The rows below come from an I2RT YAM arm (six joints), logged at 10 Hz.
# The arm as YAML. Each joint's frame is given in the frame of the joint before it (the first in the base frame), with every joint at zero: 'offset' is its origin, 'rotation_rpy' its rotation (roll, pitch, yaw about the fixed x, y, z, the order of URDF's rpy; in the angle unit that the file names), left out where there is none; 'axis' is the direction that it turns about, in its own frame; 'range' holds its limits. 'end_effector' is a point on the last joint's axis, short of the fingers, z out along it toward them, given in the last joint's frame.
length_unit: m
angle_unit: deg
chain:
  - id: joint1
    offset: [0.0, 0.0, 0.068]
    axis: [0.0, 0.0, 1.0]
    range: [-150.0, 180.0]
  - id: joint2
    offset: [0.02, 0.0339, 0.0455]
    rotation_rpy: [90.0, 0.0, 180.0]
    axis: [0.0, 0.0, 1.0]
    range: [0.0, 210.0]
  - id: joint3
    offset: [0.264, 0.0, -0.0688]
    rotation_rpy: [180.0, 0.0, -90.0]
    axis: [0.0, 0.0, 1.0]
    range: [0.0, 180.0]
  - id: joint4
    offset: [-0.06, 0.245, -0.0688]
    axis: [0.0, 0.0, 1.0]
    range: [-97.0, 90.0]
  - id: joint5
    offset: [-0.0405, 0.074, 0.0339]
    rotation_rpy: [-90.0, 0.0, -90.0]
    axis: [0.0, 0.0, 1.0]
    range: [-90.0, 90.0]
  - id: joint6
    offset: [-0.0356, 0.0, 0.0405]
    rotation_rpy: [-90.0, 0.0, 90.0]
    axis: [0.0, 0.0, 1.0]
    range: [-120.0, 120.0]
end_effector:
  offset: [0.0, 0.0, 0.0]
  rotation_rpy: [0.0, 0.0, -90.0]
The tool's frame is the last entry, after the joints.
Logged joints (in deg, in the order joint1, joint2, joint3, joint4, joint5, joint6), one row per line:
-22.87 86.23 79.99 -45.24 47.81 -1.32
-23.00 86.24 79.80 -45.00 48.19 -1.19
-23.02 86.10 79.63 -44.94 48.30 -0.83
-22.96 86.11 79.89 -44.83 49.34 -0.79
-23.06 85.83 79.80 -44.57 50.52 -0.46
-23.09 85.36 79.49 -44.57 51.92 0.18
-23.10 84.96 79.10 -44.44 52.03 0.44
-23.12 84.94 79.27 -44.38 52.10 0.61
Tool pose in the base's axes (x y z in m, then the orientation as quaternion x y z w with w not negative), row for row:
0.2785 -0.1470 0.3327 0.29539 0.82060 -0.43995 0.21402
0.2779 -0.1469 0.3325 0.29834 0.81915 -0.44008 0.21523
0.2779 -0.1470 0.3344 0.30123 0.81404 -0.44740 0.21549
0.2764 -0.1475 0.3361 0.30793 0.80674 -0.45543 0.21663
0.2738 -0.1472 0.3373 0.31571 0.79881 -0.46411 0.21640
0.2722 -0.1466 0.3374 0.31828 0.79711 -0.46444 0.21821
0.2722 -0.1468 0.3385 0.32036 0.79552 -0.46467 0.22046
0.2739 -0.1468 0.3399 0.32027 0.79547 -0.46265 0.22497
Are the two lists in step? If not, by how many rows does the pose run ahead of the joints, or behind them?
The pose runs 1 row ahead of the joints: the pose in row i belongs to the joints in row i + 1.
